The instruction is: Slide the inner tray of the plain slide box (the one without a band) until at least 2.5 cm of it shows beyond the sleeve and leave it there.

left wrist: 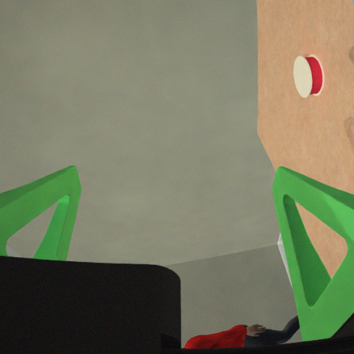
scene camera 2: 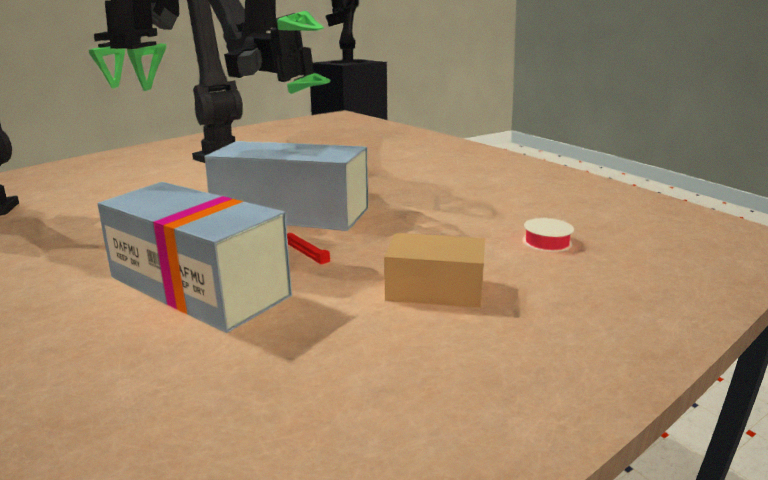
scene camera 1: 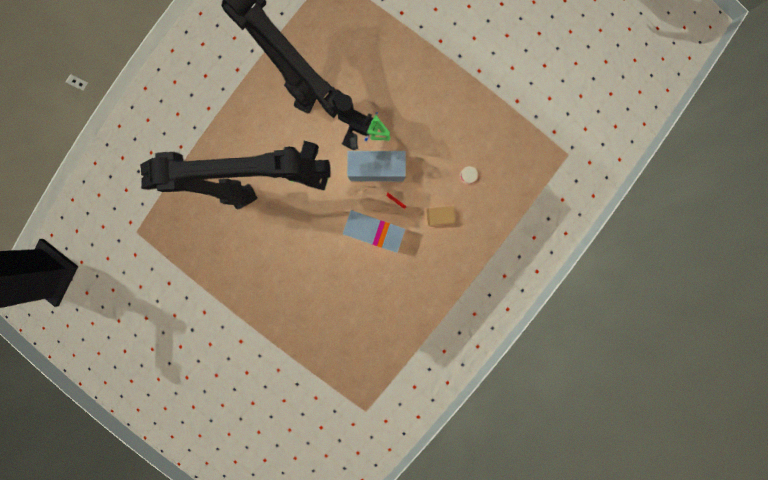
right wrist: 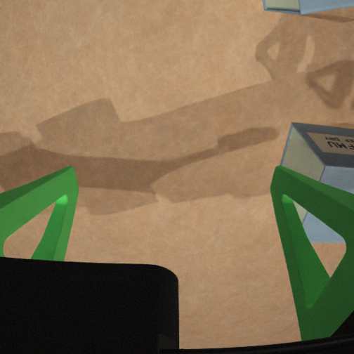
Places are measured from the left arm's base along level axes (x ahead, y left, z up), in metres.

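Pixels of known places: left gripper, fingertip midpoint: [scene camera 2: 324,55] [scene camera 1: 389,136]; right gripper, fingertip midpoint: [scene camera 2: 130,88] [scene camera 1: 313,180]; left arm's base at its link origin: [scene camera 1: 306,99]; right arm's base at its link origin: [scene camera 1: 244,196].
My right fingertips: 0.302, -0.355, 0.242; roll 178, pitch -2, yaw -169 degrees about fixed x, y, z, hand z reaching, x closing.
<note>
Ahead of a thing's pixels: the offset from my right fingertips to its top centre, as dx, dy, dz. Level surfaces: height alone.
The plain blue-grey slide box {+0.173, +0.198, -0.127} [scene camera 1: 376,164] [scene camera 2: 277,192] lies on the table, with the cream end of its inner tray [scene camera 2: 356,187] about flush with the sleeve. A corner of it shows at the top right of the right wrist view. The banded box {+0.300, -0.077, -0.127} [scene camera 1: 362,227] [scene camera 2: 135,249] [right wrist: 332,200], with pink and orange bands, lies apart from it. My left gripper [scene camera 1: 378,130] [scene camera 2: 326,53] [left wrist: 176,176] is open and empty, above the table beyond the plain box, its fingers one above the other. My right gripper [scene camera 2: 131,87] [right wrist: 174,177] is open and empty, pointing down, high left of the plain box.
A red bar {+0.325, +0.105, -0.226} [scene camera 1: 396,200] [scene camera 2: 308,249] lies between the two boxes. A tan block {+0.548, +0.133, -0.182} [scene camera 1: 441,216] [scene camera 2: 434,271] is to their right. A red round tin with a white lid {+0.585, +0.378, -0.216} [scene camera 1: 469,174] [scene camera 2: 548,234] [left wrist: 308,76] stands farther right on the brown table {dz -0.242} [scene camera 1: 294,300] [scene camera 2: 396,396].
</note>
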